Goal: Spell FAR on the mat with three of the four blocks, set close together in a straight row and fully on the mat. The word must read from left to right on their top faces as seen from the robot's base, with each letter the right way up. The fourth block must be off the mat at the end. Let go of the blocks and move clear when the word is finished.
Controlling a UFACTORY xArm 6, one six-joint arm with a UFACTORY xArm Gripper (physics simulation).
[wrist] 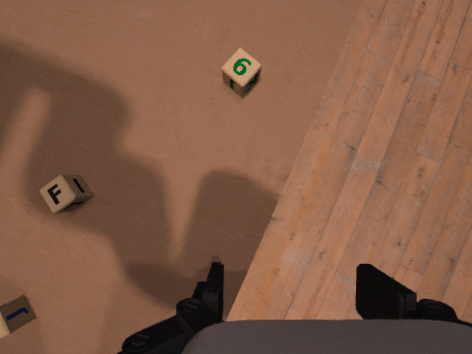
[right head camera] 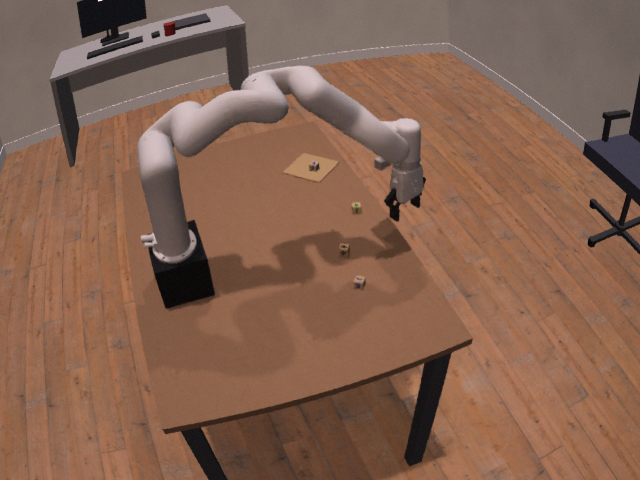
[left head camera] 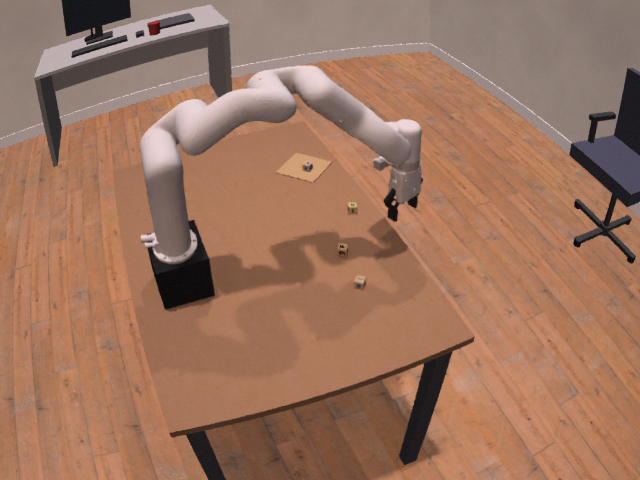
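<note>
The mat [left head camera: 290, 167] [right head camera: 298, 167] lies at the far end of the table and bears a block [left head camera: 307, 166] [right head camera: 313, 166] with blue marks, its top letter too small to read. A block with green marks [left head camera: 352, 208] [right head camera: 356, 208] [wrist: 241, 71] lies off the mat; its top looks like a 6 in the wrist view. A block with a black F on top [left head camera: 342, 249] [right head camera: 344, 250] [wrist: 65, 194] lies nearer. Another blue-marked block [left head camera: 359, 282] [right head camera: 359, 282] [wrist: 16, 315] is cut off in the wrist view, its top letter hidden. My gripper [left head camera: 403, 210] [right head camera: 405, 210] [wrist: 289, 286] is open and empty, high over the table's right edge.
The brown table [left head camera: 248, 335] [right head camera: 248, 335] ends just under the gripper, with wooden floor [wrist: 390, 150] beyond. The black base block [left head camera: 183, 281] [right head camera: 183, 281] stands at the table's left side. A desk and an office chair stand away from the table.
</note>
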